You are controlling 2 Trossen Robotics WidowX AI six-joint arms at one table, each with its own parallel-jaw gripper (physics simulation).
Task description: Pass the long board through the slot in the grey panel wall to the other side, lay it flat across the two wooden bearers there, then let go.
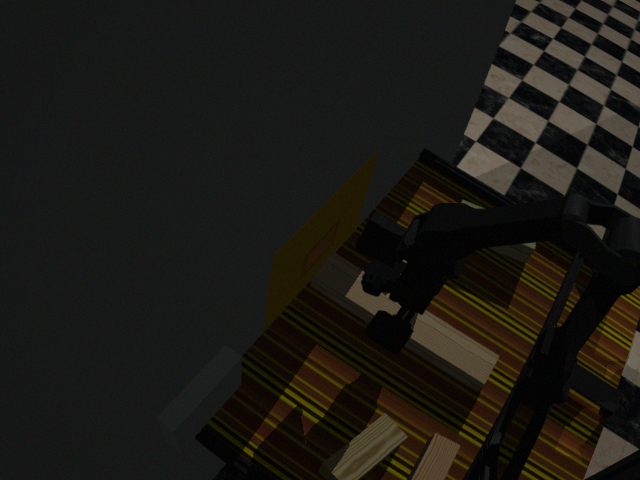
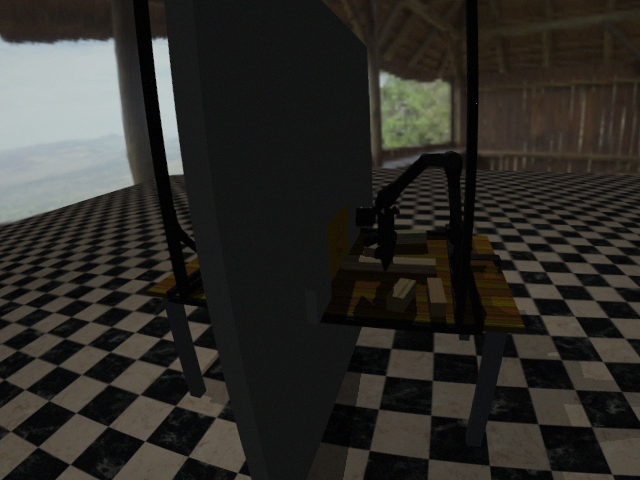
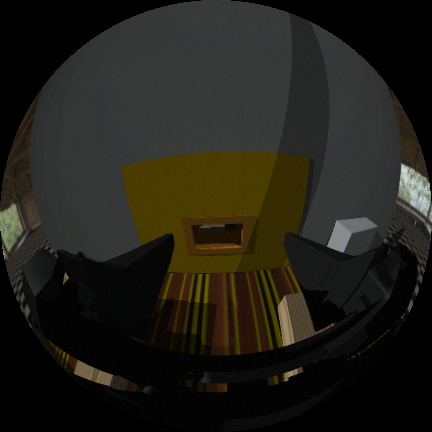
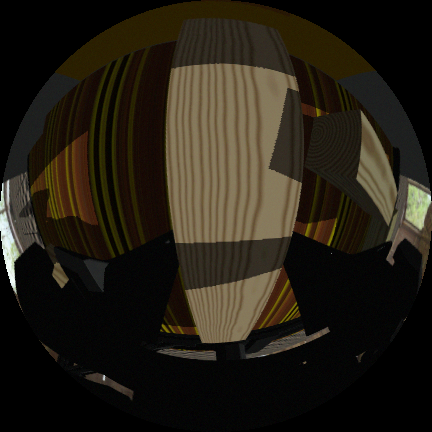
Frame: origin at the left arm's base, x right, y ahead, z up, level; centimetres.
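Where they show: left gripper, fingertip midpoint: [image 3: 230, 239]; right gripper, fingertip midpoint: [image 1: 400, 321] [image 2: 386, 265] [image 4: 230, 232]; right arm's base at its link origin: [image 1: 535, 392] [image 4: 229, 345].
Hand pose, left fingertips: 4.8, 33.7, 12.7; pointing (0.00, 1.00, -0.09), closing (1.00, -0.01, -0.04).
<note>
Things, the pixels of their centre, and the offset from my left fingertips, as dx, dy, dz. "*": a spot on its surface instead.
- long board at the middle of its body: [image 4: 231, 247] [image 1: 405, 321] [image 3: 212, 214] [image 2: 388, 263] -2.9, +32.0, -13.0
- orange-framed slot at a spot on its surface: [image 3: 188, 237] * -5.6, +9.3, -6.1
- pale block at the middle of its body: [image 1: 494, 231] [image 4: 374, 248] [image 2: 406, 236] -31.5, +36.7, -12.3
The long board [image 1: 454, 346] [image 2: 416, 261] [image 4: 230, 150] lies flat on the striped table, pointing at the yellow panel [image 1: 289, 268] [image 2: 337, 227] [image 3: 160, 190] on the grey wall [image 1: 129, 155] [image 2: 279, 206] [image 3: 200, 90]. My right gripper [image 1: 385, 304] [image 2: 381, 255] [image 4: 230, 232] points down and is shut on the board, one finger against each long edge. My left gripper [image 3: 230, 239] is open and empty on the wall's other side, facing the orange-framed slot [image 3: 188, 237]. Wooden bars [image 3: 297, 320] [image 3: 95, 372] show partly behind it; whether these are the two bearers I cannot tell.
Two wooden blocks [image 1: 369, 446] [image 1: 434, 457] [image 2: 400, 294] [image 2: 436, 297] lie on the right arm's table. Another block [image 4: 332, 142] stands near the board. A pale block [image 2: 410, 237] lies at the back. A light grey box [image 1: 201, 382] [image 3: 350, 232] juts out beside the wall.
</note>
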